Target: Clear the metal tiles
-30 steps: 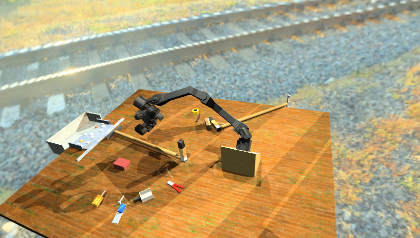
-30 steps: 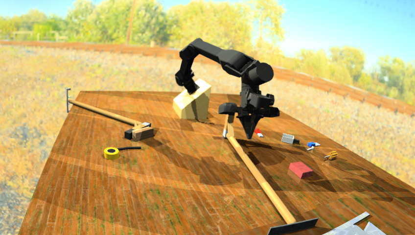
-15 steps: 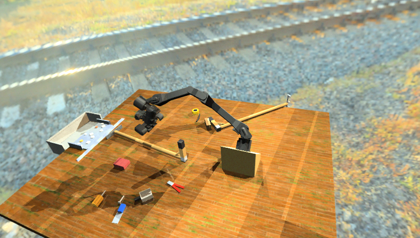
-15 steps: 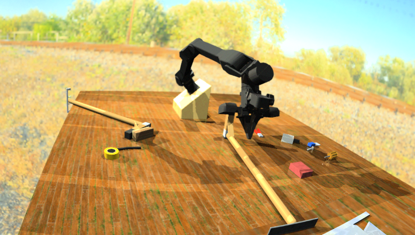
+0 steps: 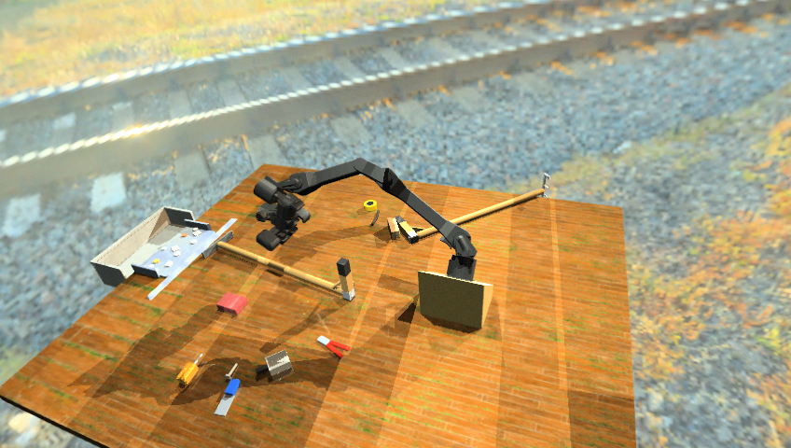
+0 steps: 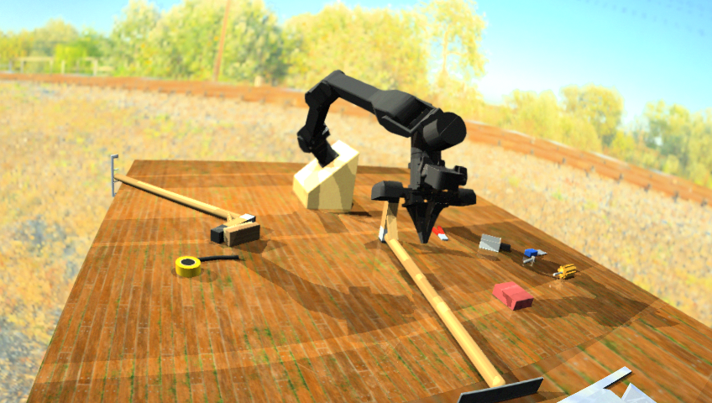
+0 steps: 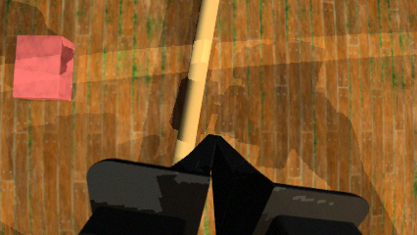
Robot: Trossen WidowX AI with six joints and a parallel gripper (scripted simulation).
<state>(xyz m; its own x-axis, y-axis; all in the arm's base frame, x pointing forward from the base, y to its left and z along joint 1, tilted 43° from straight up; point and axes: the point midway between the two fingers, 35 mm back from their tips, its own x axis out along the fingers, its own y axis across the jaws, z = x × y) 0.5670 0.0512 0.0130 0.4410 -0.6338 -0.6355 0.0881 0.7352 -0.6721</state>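
Right now my gripper tip is 4 cm above the long scraper, 2 cm to the right of it and 2 cm short of it. The rest, counted from my gripper tip: red block (21 cm to the left, 10 cm below, 6 cm ahead); then wooden block (30 cm to the right, 25 cm behind, 9 cm below); then yellow tape roll (41 cm to the right, 10 cm below, 9 cm behind).
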